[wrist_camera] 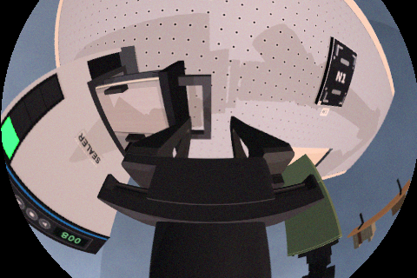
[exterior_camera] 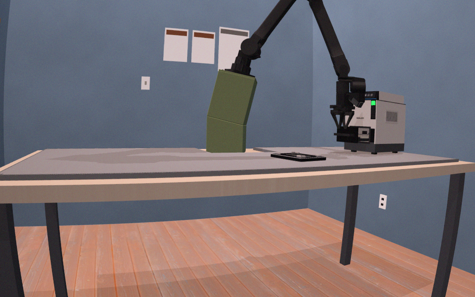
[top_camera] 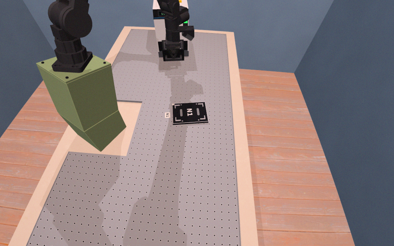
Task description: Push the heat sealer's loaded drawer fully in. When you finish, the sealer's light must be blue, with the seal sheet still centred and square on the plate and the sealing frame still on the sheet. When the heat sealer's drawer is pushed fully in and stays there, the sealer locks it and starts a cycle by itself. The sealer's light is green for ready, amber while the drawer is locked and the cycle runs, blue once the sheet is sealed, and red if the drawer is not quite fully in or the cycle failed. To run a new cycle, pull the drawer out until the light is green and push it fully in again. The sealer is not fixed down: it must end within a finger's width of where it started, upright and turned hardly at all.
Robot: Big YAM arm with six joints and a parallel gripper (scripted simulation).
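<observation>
My gripper is now 110 mm to the right of the black drawer and 40 mm above it. The rest, counted from my hand: small white label (40 mm behind, 310 mm to the right, 120 mm below).
</observation>
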